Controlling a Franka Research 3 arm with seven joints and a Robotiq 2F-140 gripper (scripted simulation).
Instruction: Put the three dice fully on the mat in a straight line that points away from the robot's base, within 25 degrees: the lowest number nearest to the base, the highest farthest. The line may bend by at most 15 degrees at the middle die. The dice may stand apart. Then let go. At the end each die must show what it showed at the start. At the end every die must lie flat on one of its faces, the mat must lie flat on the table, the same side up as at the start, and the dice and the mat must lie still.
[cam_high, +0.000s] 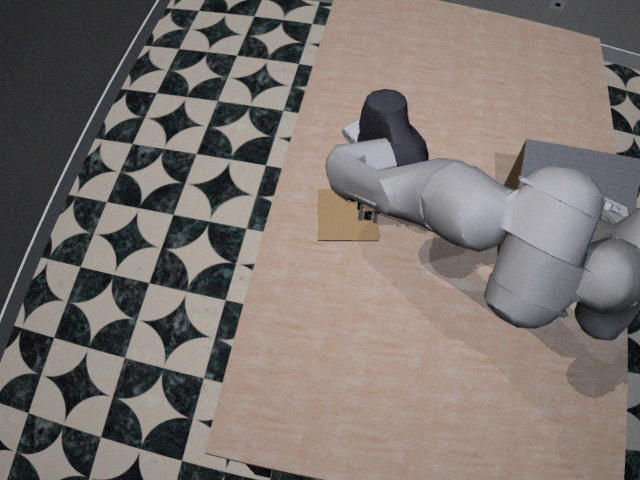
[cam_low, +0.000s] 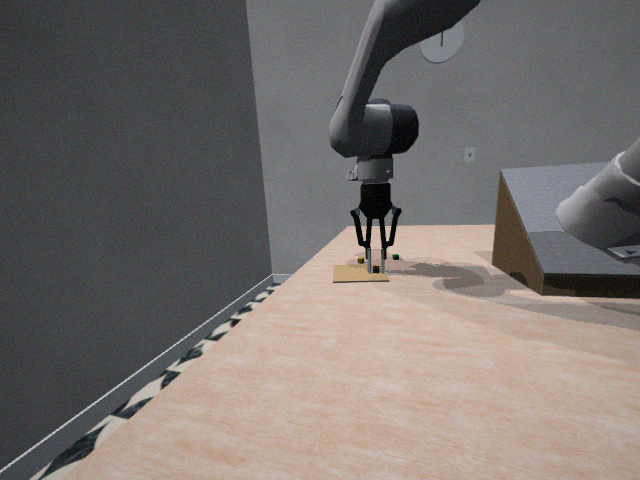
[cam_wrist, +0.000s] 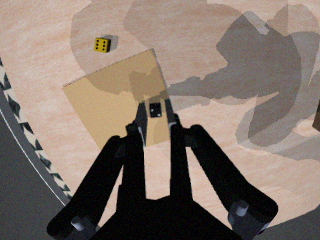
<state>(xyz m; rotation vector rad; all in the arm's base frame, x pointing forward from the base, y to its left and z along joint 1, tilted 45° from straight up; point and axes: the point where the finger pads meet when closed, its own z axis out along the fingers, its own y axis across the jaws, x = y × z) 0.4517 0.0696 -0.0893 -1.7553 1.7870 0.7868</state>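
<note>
My hand is 30 mm above the black die. Also, from my hand: yellow die 50 mm ahead, 100 mm to the right, 30 mm below; green die 60 mm behind, 150 mm to the right, 30 mm below; tan mat 50 mm ahead, 40 mm below.
</note>
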